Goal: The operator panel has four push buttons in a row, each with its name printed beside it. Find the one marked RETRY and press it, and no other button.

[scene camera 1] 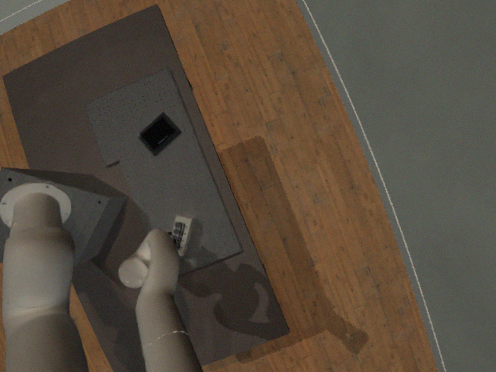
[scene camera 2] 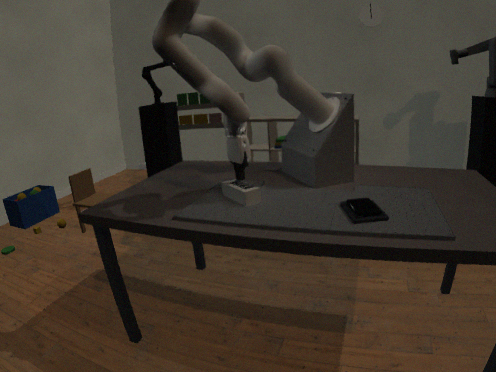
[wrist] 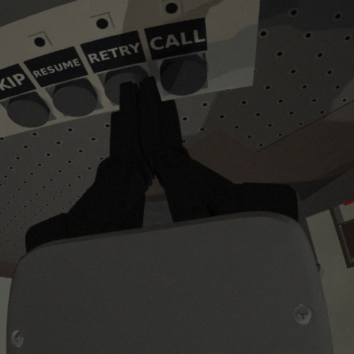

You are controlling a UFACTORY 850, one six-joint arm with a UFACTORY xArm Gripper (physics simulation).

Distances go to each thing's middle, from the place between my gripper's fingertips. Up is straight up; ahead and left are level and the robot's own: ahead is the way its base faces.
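Operator panel (scene camera 2: 246, 196): my gripper is 3 cm short of it and 4 cm above it.
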